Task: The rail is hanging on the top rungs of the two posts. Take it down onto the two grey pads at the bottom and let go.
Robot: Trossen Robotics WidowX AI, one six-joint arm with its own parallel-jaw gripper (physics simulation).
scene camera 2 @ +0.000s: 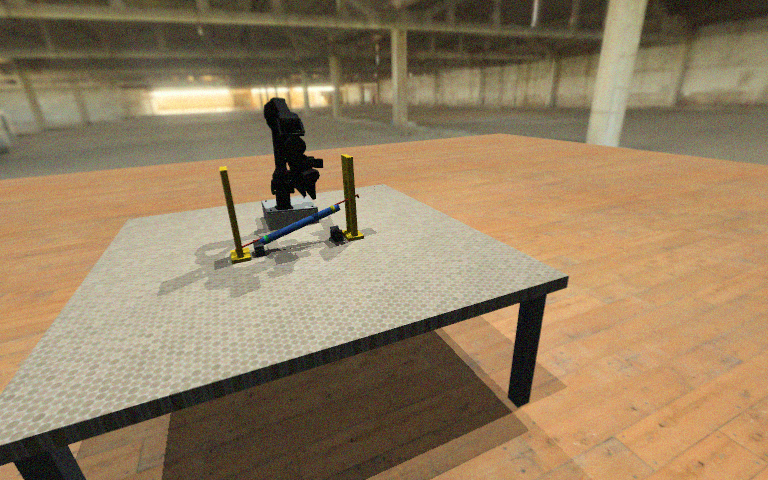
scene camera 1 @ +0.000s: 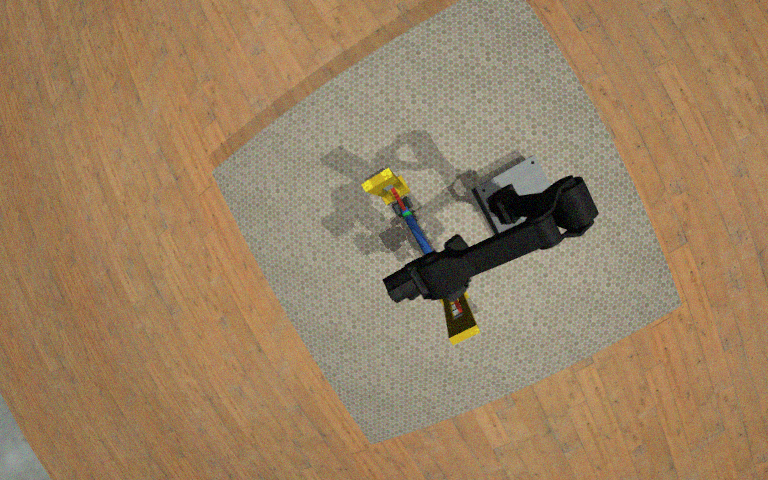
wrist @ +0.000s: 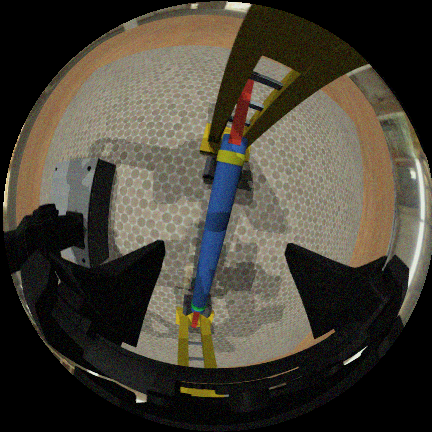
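Where they show: gripper, fingertip midpoint: [scene camera 2: 309,198] [wrist: 227,249]; arm's base at its link origin: [scene camera 2: 284,207] [scene camera 1: 500,202] [wrist: 74,228].
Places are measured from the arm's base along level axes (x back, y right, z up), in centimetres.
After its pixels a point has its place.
The blue rail [scene camera 1: 417,234] @[y 5.8, x -25.6, z 0.4 cm] [scene camera 2: 300,224] @[y 0.8, x -27.0, z 0.9 cm] [wrist: 217,220] @[y -4.8, x -26.0, z 3.4 cm] slopes between two yellow posts. Its green-ringed end is low, at the grey pad [scene camera 2: 259,249] @[y 15.8, x -27.6, z -4.9 cm] by the left post [scene camera 2: 230,209] @[y 22.2, x -27.9, z 10.4 cm] [scene camera 1: 376,181] @[y 21.5, x -24.7, z 22.6 cm] [wrist: 183,340] @[y 20.5, x -22.1, z 1.8 cm]; whether it touches the pad is unclear. Its yellow-ringed end is high above the other pad [scene camera 2: 336,233] @[y -11.1, x -29.6, z -4.2 cm] [wrist: 209,169] @[y -11.5, x -24.9, z -3.2 cm], its red tip about halfway up the right post [scene camera 2: 348,195] @[y -16.8, x -29.8, z 9.1 cm] [scene camera 1: 464,333] @[y -17.8, x -27.3, z 22.5 cm] [wrist: 280,35]; which rung bears it is unclear. My gripper [scene camera 2: 307,196] @[y -3.8, x -26.0, z 9.4 cm] [wrist: 227,249] @[y -3.8, x -26.0, z 9.4 cm] is open and empty above the rail, its fingers on either side of it in the wrist view. The arm hides it in scene camera 1.
The arm's grey base [scene camera 1: 526,175] @[y 2.2, x 10.9, z -0.1 cm] [scene camera 2: 271,217] @[y 6.3, x -4.0, z -2.0 cm] [wrist: 75,200] @[y -5.3, x -0.4, z -0.3 cm] stands beside the rail on the tiled table [scene camera 1: 339,316] @[y -3.8, x -66.1, z -7.5 cm] [scene camera 2: 226,339] @[y 31.2, x -69.8, z -7.4 cm]. Both posts rise beside the rail's ends; the right one stands taller than the raised end. The arm passes over the rail in scene camera 1.
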